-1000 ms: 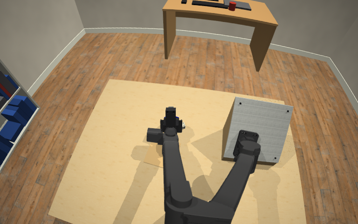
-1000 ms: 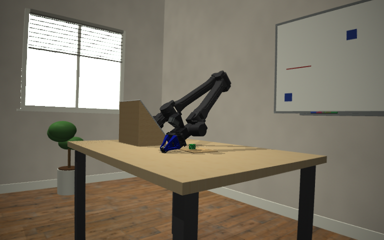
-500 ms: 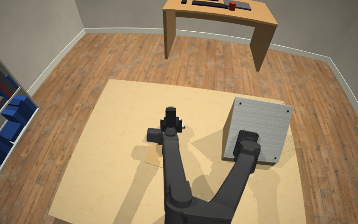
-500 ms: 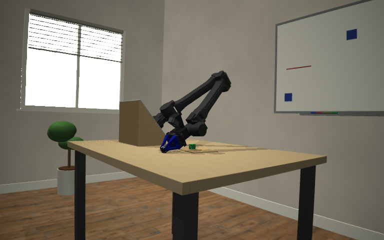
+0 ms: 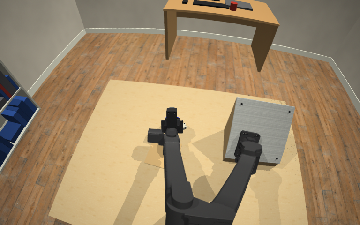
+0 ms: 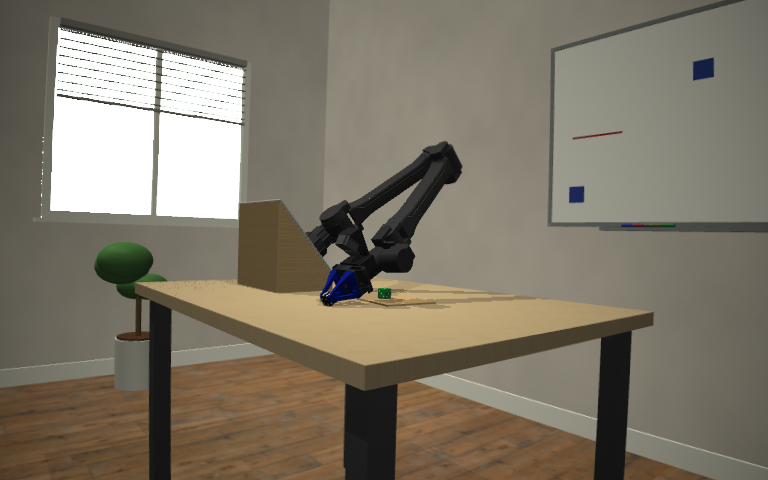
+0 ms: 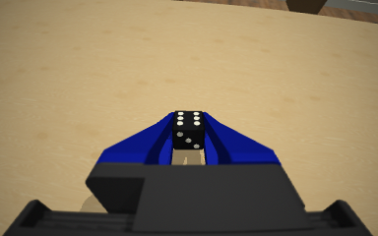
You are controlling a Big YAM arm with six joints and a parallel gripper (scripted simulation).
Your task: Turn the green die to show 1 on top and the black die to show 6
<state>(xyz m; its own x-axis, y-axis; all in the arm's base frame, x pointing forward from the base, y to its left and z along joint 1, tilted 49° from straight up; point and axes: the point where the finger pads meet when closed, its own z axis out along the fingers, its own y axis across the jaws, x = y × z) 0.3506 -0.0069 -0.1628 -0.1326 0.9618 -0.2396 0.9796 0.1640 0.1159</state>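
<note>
The white die is 60 mm behind my hand, 30 mm to the left of it and 10 mm below it. From my hand the other things lie so: black die: right at my hand; then tan mat: 190 mm to the left, 20 mm below; then green die: 180 mm to the left, 40 mm behind.
</note>
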